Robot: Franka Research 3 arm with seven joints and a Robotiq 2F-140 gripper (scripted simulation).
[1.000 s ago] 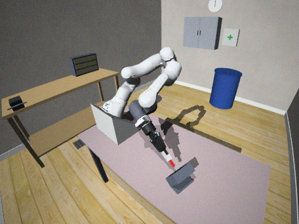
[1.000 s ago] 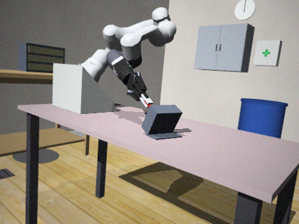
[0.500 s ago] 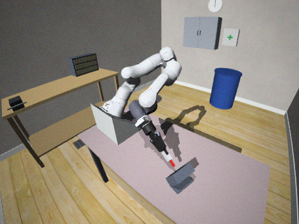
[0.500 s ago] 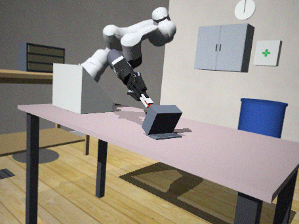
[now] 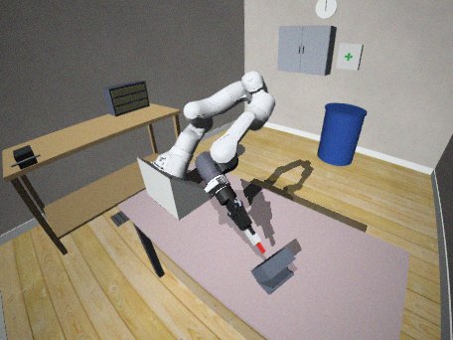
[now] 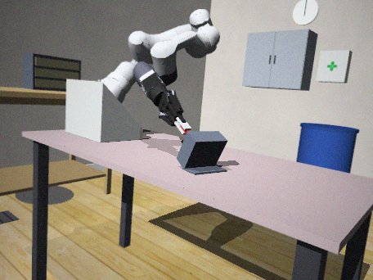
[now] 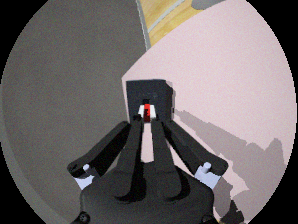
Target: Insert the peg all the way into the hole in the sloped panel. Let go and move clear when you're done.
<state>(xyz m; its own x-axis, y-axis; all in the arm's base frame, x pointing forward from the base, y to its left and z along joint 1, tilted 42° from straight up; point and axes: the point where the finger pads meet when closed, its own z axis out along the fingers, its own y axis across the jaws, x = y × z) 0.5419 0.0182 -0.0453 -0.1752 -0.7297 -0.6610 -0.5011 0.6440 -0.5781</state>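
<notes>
The red peg lies 30 mm ahead of my hand and 20 mm below it.
</notes>
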